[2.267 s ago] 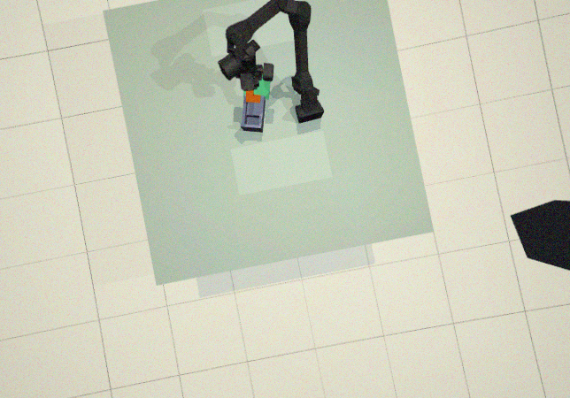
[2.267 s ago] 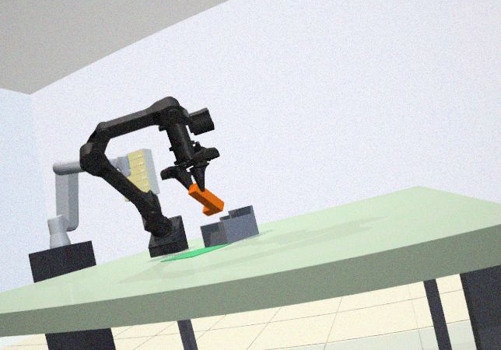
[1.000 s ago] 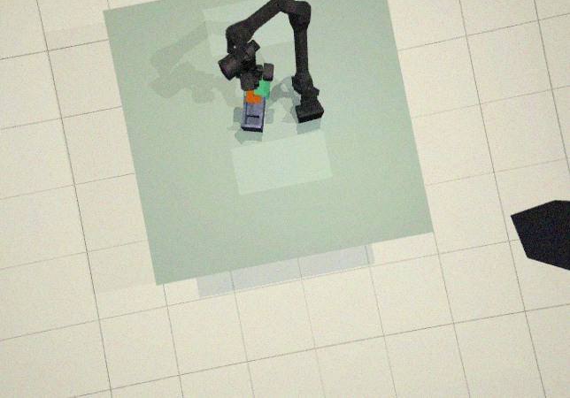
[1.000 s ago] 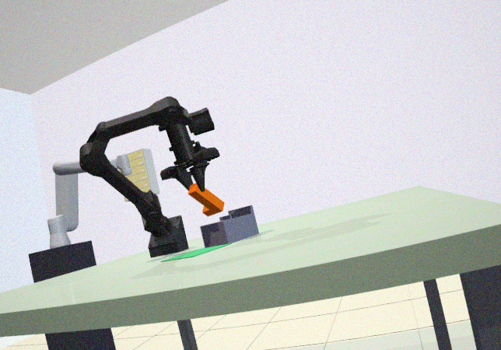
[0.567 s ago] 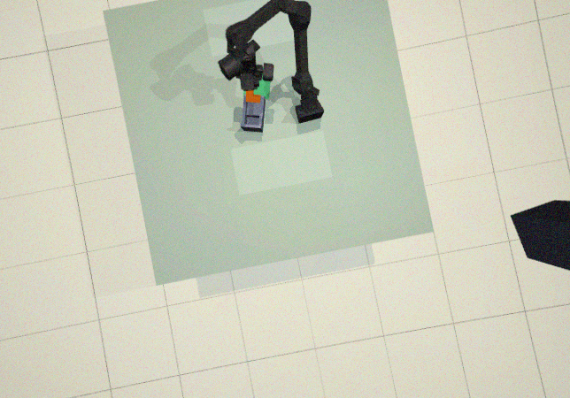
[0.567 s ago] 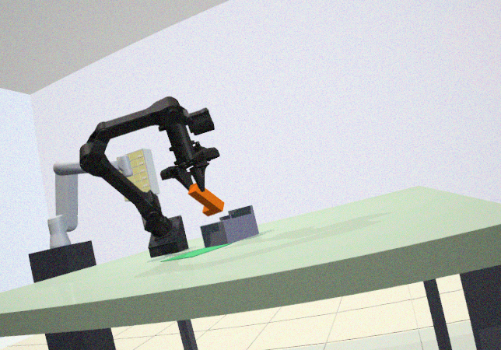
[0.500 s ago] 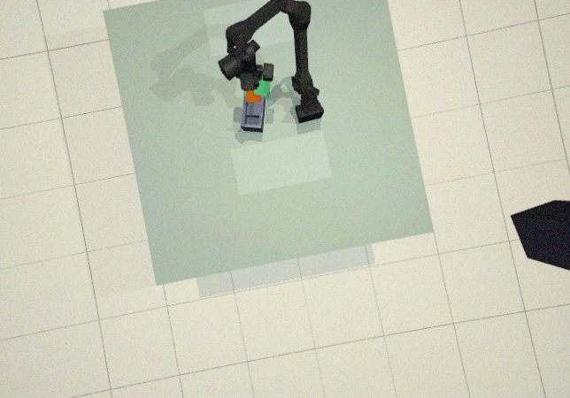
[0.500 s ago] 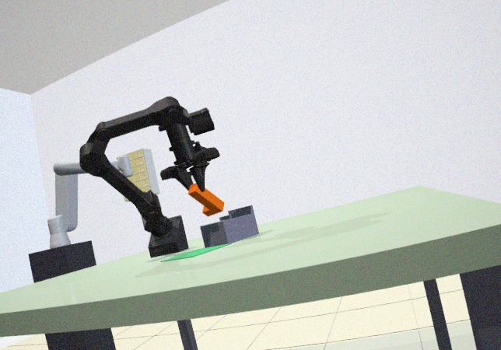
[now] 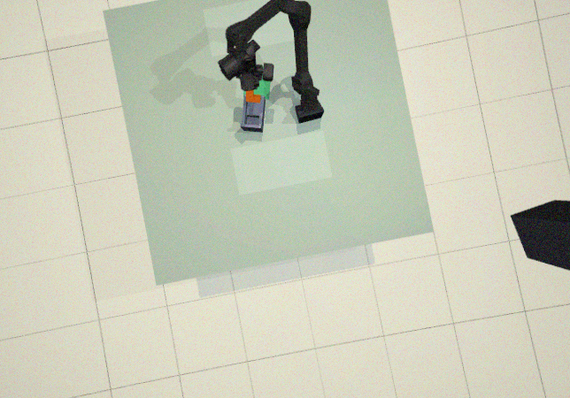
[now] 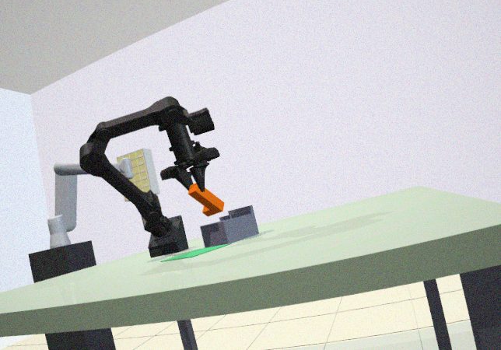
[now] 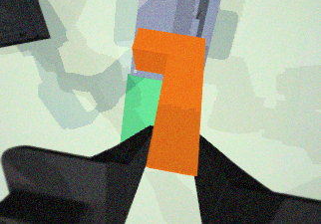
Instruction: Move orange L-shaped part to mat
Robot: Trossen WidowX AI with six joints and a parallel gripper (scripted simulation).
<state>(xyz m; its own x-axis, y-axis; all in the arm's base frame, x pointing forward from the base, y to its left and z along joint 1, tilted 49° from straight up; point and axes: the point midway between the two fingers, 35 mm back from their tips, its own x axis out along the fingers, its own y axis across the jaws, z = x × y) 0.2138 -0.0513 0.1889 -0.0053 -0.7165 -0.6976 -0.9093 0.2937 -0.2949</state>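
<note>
My gripper tip is now 3 cm past the green mat, 4 cm to the left of it and 17 cm above it. From my gripper tip the other things lie so: orange L-shaped part (4 cm to the left, 3 cm below).
</note>
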